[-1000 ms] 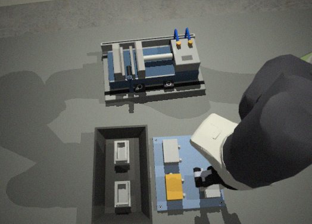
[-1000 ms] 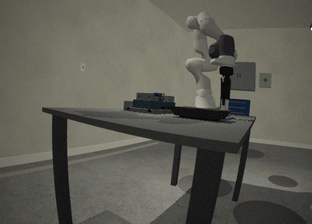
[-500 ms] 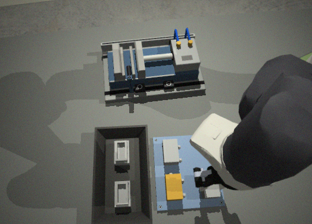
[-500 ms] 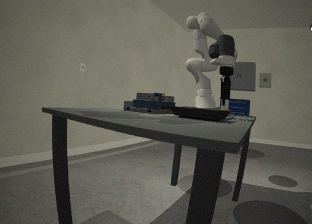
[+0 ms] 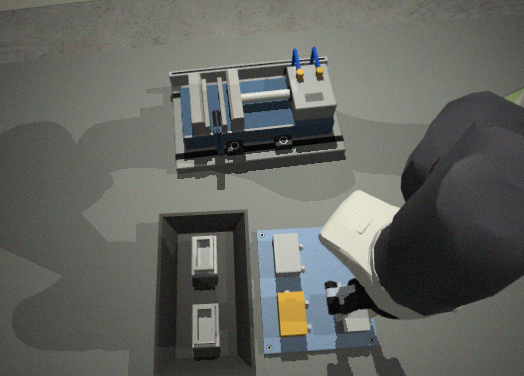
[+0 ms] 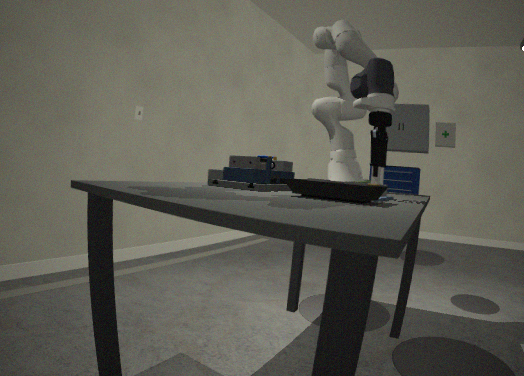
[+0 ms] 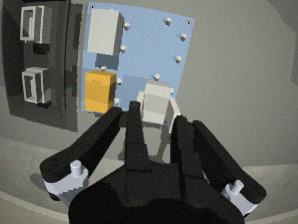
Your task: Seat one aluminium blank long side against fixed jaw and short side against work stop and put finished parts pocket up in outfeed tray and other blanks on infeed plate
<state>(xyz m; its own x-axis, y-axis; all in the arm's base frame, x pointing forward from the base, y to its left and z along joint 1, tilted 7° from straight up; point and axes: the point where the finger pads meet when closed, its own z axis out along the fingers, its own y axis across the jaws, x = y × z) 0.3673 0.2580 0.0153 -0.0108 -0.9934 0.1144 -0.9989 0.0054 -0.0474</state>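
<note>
My hand is 31 cm to the left of the work stop, 19 cm short of it and 3 cm below it. Round my hand: hose block 36 cm to the right, 2 cm ahead, 1 cm above; then brass blank 9 cm ahead, 4 cm below; then vise 36 cm to the right, 12 cm ahead, 2 cm below.
</note>
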